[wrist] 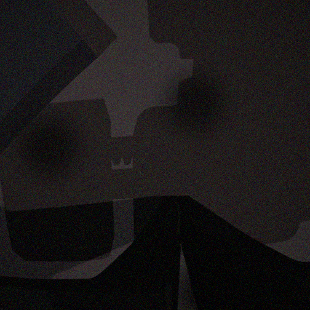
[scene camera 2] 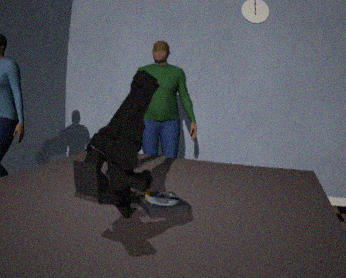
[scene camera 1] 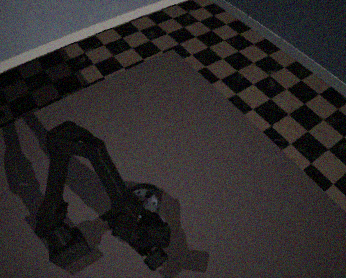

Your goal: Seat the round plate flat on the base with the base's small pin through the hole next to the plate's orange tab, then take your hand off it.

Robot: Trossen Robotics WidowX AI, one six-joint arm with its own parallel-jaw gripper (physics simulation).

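Places are measured from the arm's base along level axes (x back, y right, z up), in millimetres.
Where they show: gripper, fingertip midpoint: (scene camera 2: 126, 218); arm's base, origin of the base link: (scene camera 2: 90, 169) (scene camera 1: 63, 243).
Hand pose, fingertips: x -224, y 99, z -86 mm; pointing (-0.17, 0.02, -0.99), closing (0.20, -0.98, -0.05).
Things, the pixels of their top centre, and the offset from my fingertips. "*": a spot on its surface instead. Level surfaces: height alone.
- round grey plate, middle of its top: (scene camera 2: 162, 191) (scene camera 1: 141, 200) dx -47, dy -129, dz +54 mm
- dark base, surface spot: (scene camera 2: 176, 213) * dx -107, dy -103, dz +2 mm
- brown table, its level: dz +0 mm
The round grey plate (scene camera 1: 152, 202) (scene camera 2: 162, 201) lies on the dark base (scene camera 2: 176, 213), partly hidden by the arm in scene camera 1. Its orange tab (scene camera 2: 147, 193) shows at the plate's left in scene camera 2. I cannot tell whether the plate is fully flat; the pin and its hole are not discernible. My gripper (scene camera 2: 128, 215) (wrist: 177, 205) is shut and empty. It points down, low over the table, to the left of the plate and base in scene camera 2. The plate and tab cannot be made out in the dark wrist view.
The arm's own base (scene camera 1: 70, 247) (scene camera 2: 86, 178) stands on the brown table (scene camera 1: 165, 115) (scene camera 2: 260, 220), left of the plate. Arm shadows fall across the table around the plate. Two people, one in green (scene camera 2: 165, 92) and one in blue (scene camera 2: 9, 90), stand beyond the table.
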